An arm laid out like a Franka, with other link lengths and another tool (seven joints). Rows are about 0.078 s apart.
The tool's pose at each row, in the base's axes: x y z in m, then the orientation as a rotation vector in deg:
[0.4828, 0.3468, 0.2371, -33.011, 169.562, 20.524]
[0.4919, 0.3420, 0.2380, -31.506, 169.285, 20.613]
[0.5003, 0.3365, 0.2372, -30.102, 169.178, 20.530]
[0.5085, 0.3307, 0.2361, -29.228, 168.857, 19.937]
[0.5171, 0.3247, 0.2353, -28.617, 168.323, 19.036]
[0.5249, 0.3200, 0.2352, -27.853, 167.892, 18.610]
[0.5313, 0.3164, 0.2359, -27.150, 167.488, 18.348]
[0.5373, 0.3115, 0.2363, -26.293, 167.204, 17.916]
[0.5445, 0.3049, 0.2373, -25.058, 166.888, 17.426]
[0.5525, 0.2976, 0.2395, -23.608, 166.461, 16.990]
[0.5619, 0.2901, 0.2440, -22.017, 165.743, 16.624]
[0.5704, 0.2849, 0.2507, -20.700, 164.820, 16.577]
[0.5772, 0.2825, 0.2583, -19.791, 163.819, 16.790]
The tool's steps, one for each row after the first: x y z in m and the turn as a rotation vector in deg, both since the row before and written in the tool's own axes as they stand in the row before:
[-0.0068, -0.0076, -0.0015, 0.072, -0.645, 0.873]
[-0.0058, -0.0082, 0.0000, 0.162, -0.446, 0.847]
[-0.0056, -0.0084, 0.0002, 0.482, -0.514, 0.444]
[-0.0060, -0.0086, 0.0000, 0.689, -0.650, 0.217]
[-0.0058, -0.0070, -0.0002, 0.377, -0.585, 0.367]
[-0.0050, -0.0053, -0.0008, 0.261, -0.544, 0.347]
[-0.0043, -0.0064, -0.0008, 0.379, -0.457, 0.462]
[-0.0051, -0.0083, -0.0015, 0.451, -0.562, 0.698]
[-0.0060, -0.0089, -0.0026, 0.440, -0.705, 0.825]
[-0.0079, -0.0090, -0.0045, 0.424, -1.004, 0.876]
[-0.0083, -0.0062, -0.0060, 0.195, -1.143, 0.696]
[-0.0078, -0.0028, -0.0064, -0.017, -1.139, 0.445]

